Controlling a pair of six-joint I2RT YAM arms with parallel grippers.
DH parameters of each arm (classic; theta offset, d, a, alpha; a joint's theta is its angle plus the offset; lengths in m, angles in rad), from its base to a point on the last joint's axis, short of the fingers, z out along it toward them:
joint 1: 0 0.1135 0.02 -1.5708
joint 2: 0 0 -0.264 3.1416
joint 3: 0.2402 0 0.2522 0
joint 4: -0.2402 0 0.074 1.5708
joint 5: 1.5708 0 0 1.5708
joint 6: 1.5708 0.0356 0 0
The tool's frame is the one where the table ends.
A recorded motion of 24 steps. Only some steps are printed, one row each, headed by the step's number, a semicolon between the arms.
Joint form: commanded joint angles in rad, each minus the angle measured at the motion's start. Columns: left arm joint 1, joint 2, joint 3, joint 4, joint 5, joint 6; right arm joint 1, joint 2, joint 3, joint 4, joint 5, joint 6.
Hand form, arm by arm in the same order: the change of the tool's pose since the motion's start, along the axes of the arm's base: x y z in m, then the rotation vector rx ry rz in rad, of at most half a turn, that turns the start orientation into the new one. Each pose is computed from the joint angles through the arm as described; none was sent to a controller.
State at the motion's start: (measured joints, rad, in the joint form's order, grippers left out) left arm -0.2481 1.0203 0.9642 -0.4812 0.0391 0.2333; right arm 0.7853 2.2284 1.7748 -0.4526 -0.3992 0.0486
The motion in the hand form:
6: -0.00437 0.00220 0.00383 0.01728 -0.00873 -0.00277; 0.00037 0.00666 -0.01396 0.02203 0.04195 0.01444
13: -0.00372 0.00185 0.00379 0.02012 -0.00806 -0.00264; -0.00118 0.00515 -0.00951 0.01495 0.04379 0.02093
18: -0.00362 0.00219 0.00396 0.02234 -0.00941 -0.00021; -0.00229 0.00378 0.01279 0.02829 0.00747 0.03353
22: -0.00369 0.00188 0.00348 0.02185 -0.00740 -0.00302; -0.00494 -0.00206 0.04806 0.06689 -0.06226 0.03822
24: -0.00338 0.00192 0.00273 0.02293 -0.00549 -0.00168; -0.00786 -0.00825 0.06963 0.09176 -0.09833 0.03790
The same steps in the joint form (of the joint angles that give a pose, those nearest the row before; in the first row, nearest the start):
6: 0.0042 -0.0170 0.0068 -0.0203 -0.0036 0.0198; 0.0063 0.0373 0.0048 0.0281 -0.0407 0.0234
13: 0.0030 -0.0138 0.0085 -0.0202 -0.0061 0.0214; 0.0063 0.0268 0.0077 0.0049 -0.0419 0.0151
18: 0.0043 -0.0139 0.0089 -0.0199 -0.0084 0.0229; 0.0063 -0.0074 0.0344 -0.0296 -0.0367 -0.0062
22: 0.0031 -0.0137 0.0077 -0.0204 -0.0065 0.0229; 0.0025 -0.0741 0.0498 -0.0435 -0.0256 -0.0275
24: 0.0034 -0.0125 0.0060 -0.0196 -0.0077 0.0229; -0.0021 -0.1205 0.0516 -0.0521 -0.0232 -0.0359

